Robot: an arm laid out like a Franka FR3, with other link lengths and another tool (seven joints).
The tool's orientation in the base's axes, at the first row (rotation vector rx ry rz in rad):
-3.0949 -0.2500 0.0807
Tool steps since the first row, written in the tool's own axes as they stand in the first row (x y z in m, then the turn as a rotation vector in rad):
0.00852 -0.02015 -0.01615 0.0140 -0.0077 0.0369
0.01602 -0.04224 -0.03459 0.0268 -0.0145 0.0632
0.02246 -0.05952 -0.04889 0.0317 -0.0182 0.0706
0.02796 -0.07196 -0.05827 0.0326 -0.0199 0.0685
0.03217 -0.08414 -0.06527 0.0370 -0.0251 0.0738
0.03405 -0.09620 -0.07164 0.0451 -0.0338 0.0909
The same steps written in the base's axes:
0.00607 0.02075 0.01650 0.0106 0.0110 -0.0372
0.01095 0.04317 0.03541 0.0207 0.0206 -0.0638
0.01532 0.06081 0.05005 0.0245 0.0253 -0.0713
0.01927 0.07367 0.05964 0.0252 0.0270 -0.0692
0.02186 0.08615 0.06690 0.0284 0.0330 -0.0745
0.02214 0.09815 0.07364 0.0341 0.0435 -0.0916

